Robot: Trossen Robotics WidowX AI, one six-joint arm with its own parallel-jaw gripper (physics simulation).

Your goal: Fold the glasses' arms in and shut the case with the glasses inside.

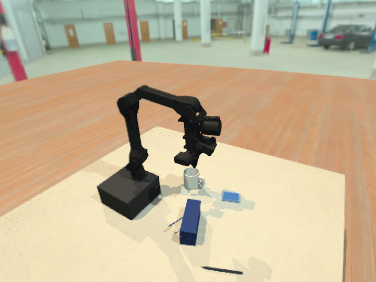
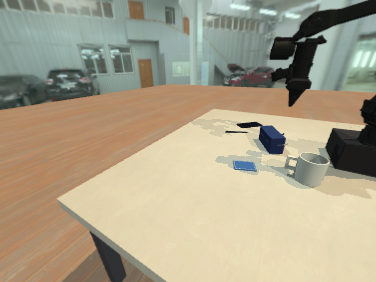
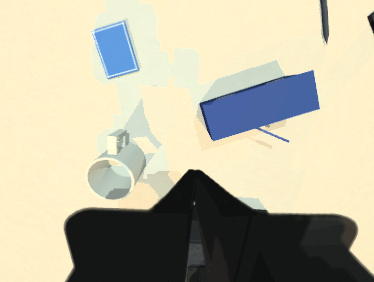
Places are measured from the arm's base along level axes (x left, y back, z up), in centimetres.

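Pixels of known places: gripper, fingertip midpoint: (image 1: 194, 167) (image 2: 289, 106) (image 3: 193, 175); arm's base, link origin: (image 1: 138, 176) (image 2: 372, 143) (image 3: 204, 277).
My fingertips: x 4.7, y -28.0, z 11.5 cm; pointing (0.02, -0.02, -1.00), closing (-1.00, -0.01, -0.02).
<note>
For each thing: its top centre in the pictures, then the offset to it from my fingertips. "spot": a spot on its surface instead.
- grey-white mug, surface spot: (image 3: 111, 177) spot: dx +14.7, dy +11.9, dz -19.0 cm
- blue card, top centre: (image 3: 115, 50) (image 2: 244, 165) (image 1: 230, 196) dx +13.6, dy -11.4, dz -21.4 cm
- dark pen, top centre: (image 1: 221, 269) (image 2: 237, 131) dx -21.1, dy -21.5, dz -21.0 cm
- flat black object, top centre: (image 2: 249, 124) dx -37.6, dy -17.3, dz -21.1 cm
The dark blue glasses case (image 1: 190, 223) (image 2: 271, 139) (image 3: 261, 105) stands on the pale table with its lid down. A thin blue arm of the glasses (image 1: 175, 222) (image 3: 274, 135) sticks out from the case's side nearest the robot base, and a second, shorter bit shows beside it. The rest of the glasses is hidden inside the case. My gripper (image 1: 194, 165) (image 2: 291, 105) (image 3: 193, 175) is shut and empty, pointing down. It hangs well above the table, apart from the case and off toward the mug's side.
A grey-white mug (image 1: 191, 179) (image 2: 310, 170) (image 3: 111, 177) stands near the case. A blue card (image 1: 231, 196) (image 2: 244, 166) (image 3: 116, 49) lies flat. A dark pen (image 1: 222, 270) (image 2: 236, 132) (image 3: 324, 20) lies beyond the case. A flat black object (image 2: 249, 124) lies near the pen.
</note>
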